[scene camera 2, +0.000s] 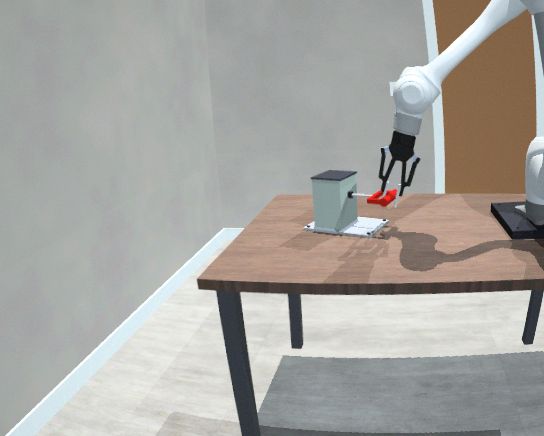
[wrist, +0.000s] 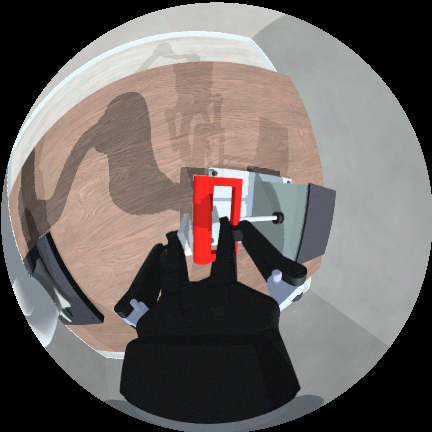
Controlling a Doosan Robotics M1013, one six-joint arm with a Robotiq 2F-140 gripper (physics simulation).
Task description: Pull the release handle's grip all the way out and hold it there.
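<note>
The red grip (scene camera 2: 381,198) (wrist: 202,220) of the release handle stands out from the grey-green housing (scene camera 2: 327,202) (wrist: 292,215) on a thin pale rod (scene camera 2: 361,195) (wrist: 260,219). A stretch of the rod shows between the grip and the black collar on the housing's face. My gripper (scene camera 2: 392,194) (wrist: 201,217) points down and is shut on the grip's outer bar, one finger inside the loop and one on the far side from the housing. The black finger parts hide some of the grip in the wrist view.
The housing has a dark top (scene camera 2: 334,175) (wrist: 320,220) and stands on a white base plate (scene camera 2: 367,227) bolted to the wooden table (scene camera 2: 280,265) (wrist: 165,150). The robot's black base plate (scene camera 2: 510,227) is at the right. A grey wall (scene camera 2: 280,100) rises behind the table.
</note>
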